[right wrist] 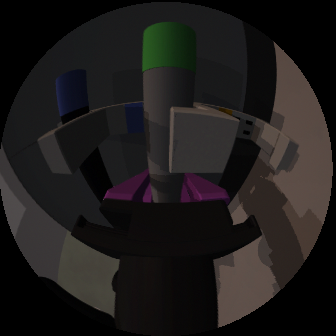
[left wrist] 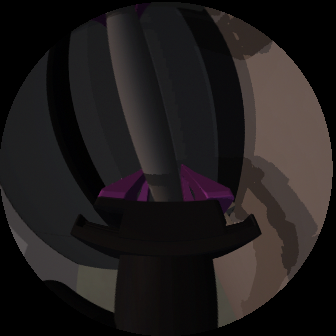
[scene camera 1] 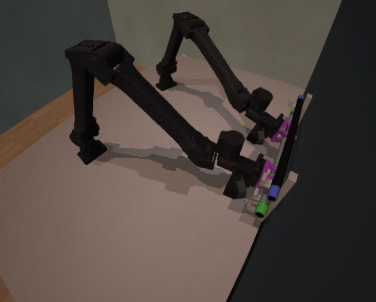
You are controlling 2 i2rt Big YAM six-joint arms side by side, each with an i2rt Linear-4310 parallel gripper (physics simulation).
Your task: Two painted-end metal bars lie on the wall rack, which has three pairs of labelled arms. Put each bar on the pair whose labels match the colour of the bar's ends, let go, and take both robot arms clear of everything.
Labels:
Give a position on a blue-ended black bar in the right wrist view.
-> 71, 91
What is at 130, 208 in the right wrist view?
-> My right gripper.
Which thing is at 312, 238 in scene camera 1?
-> A dark wall.

